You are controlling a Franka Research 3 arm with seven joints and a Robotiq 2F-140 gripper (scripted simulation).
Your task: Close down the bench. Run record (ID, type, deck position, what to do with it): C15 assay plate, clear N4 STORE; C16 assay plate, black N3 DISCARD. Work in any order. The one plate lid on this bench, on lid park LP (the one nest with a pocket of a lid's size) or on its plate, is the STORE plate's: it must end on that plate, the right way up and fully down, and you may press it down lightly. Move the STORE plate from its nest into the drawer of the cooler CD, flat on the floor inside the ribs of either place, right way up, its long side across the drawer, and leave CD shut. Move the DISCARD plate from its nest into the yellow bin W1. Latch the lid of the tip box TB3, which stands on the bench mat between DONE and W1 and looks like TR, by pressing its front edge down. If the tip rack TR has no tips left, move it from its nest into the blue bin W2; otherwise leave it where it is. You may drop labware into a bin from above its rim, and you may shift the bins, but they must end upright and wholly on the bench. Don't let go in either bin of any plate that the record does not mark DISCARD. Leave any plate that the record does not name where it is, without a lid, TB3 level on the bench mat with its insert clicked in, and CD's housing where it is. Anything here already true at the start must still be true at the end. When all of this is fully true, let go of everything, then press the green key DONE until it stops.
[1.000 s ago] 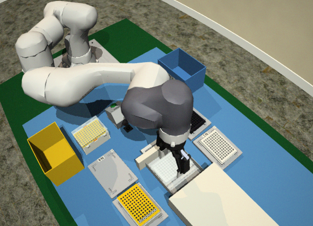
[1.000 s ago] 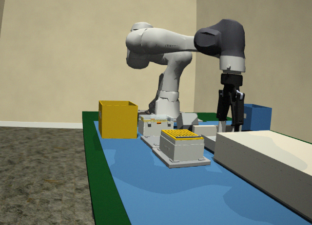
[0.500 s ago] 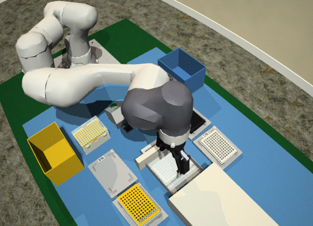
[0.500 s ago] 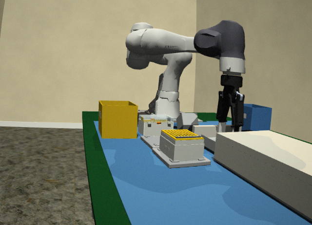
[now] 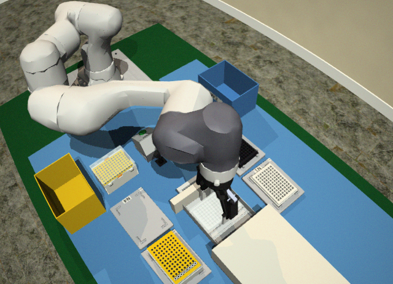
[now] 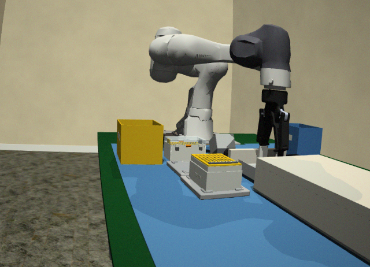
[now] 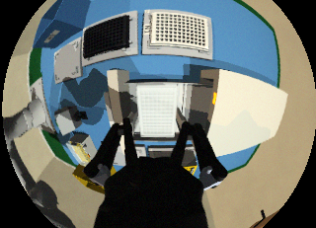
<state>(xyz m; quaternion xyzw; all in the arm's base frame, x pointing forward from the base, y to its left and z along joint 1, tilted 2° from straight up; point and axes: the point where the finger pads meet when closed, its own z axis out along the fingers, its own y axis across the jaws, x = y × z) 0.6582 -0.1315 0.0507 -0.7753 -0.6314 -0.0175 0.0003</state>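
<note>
Now: the plate lid 1 cm below my hand. Round my hand: cooler drawer: 3 cm ahead, 2 cm below; then tip rack TR: 20 cm to the right, 1 cm ahead, 1 cm above; then white plate: 18 cm to the left, 9 cm ahead, 3 cm below.
</note>
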